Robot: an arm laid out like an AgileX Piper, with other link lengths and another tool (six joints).
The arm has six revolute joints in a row. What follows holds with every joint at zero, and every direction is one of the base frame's. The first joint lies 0.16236 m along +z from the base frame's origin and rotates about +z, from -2.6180 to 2.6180 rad. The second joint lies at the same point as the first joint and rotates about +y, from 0.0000 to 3.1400 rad. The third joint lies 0.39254 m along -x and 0.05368 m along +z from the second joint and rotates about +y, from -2.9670 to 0.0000 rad. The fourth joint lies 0.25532 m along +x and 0.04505 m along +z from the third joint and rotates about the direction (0.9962, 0, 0.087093), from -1.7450 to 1.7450 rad. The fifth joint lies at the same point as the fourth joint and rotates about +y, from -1.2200 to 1.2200 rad. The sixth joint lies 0.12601 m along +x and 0.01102 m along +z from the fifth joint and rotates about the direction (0.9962, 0, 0.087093), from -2.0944 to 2.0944 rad. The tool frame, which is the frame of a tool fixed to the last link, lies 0.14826 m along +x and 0.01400 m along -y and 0.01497 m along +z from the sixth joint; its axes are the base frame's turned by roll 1.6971, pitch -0.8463 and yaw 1.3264 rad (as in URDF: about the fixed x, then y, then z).
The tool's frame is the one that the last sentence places.
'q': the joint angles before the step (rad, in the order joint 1, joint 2, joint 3, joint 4, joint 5, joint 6). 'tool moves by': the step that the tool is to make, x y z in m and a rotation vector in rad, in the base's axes. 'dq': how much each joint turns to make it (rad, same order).
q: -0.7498, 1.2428, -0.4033, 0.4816, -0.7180, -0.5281
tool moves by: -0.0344, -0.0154, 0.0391, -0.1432, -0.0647, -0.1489
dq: 0.0181, 0.0186, 0.0085, 0.1187, -0.2312, -0.0698
